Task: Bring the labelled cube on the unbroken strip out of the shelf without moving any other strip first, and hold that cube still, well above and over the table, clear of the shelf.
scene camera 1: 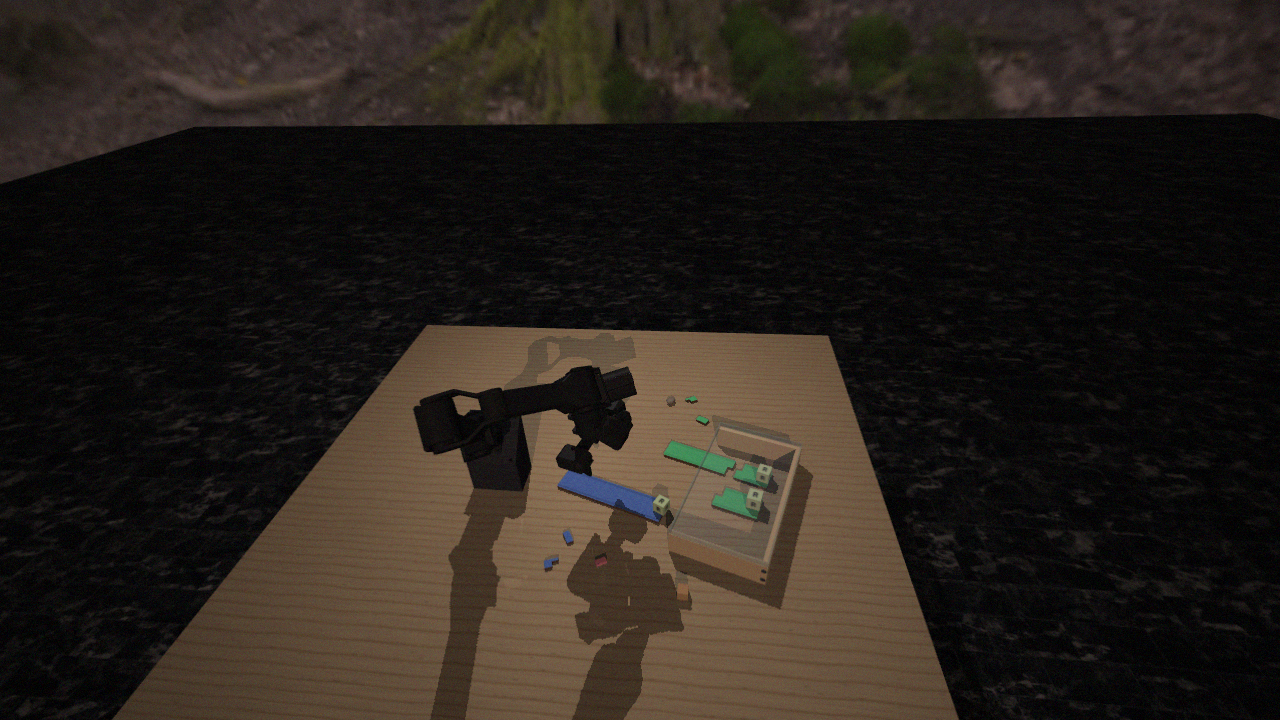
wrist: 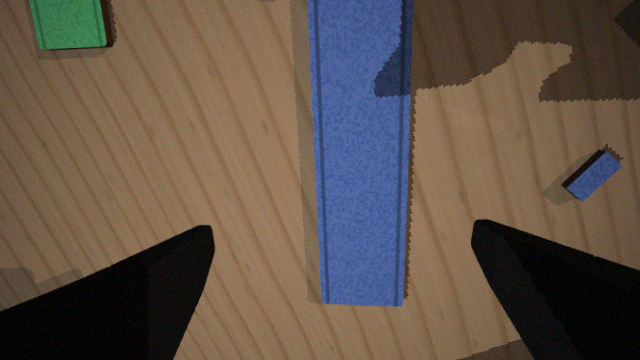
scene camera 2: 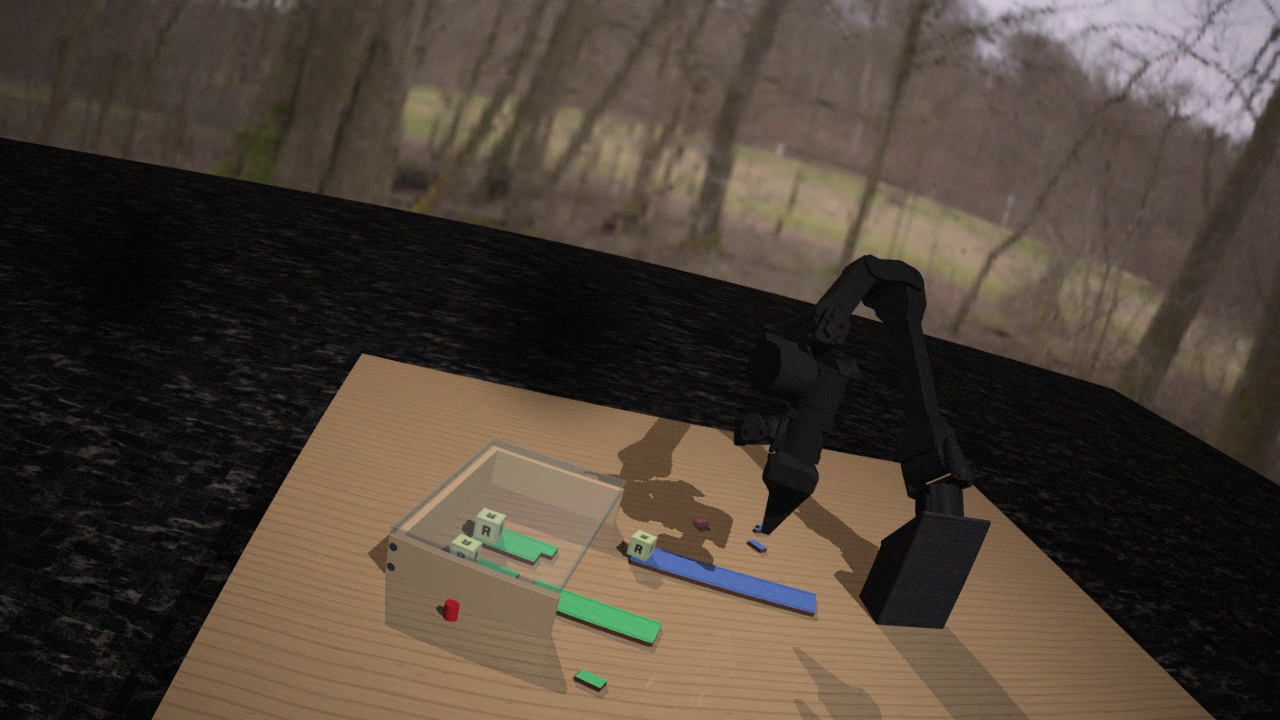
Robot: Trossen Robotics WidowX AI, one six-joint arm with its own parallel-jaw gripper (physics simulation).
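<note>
The unbroken blue strip [scene camera 1: 608, 494] [scene camera 2: 733, 580] [wrist: 362, 175] lies flat on the table, outside the shelf [scene camera 1: 716, 553] [scene camera 2: 420, 582]. A pale cube [scene camera 1: 660, 504] [scene camera 2: 641, 545] marked R stands on its far end, just outside the shelf mouth. My gripper [scene camera 1: 583, 469] [scene camera 2: 768, 529] [wrist: 342, 235] is open and empty, above the blue strip's near end, its fingers apart on either side. Inside the shelf, two labelled cubes [scene camera 1: 763, 473] [scene camera 1: 754, 499] [scene camera 2: 488, 525] [scene camera 2: 464, 548] stand on short green pieces. A longer green piece [scene camera 1: 698, 456] [scene camera 2: 610, 616] [wrist: 72, 25] sticks out of the mouth, separated from the inner piece.
Small blue pieces [scene camera 1: 568, 537] [scene camera 2: 757, 545] [wrist: 594, 175] and a red one [scene camera 1: 600, 561] [scene camera 2: 700, 524] lie beside the blue strip. An orange block [scene camera 1: 682, 591] is near the shelf's side. Small green bits [scene camera 1: 702, 420] [scene camera 2: 590, 679] and a red cylinder [scene camera 2: 451, 610] lie on the other side.
</note>
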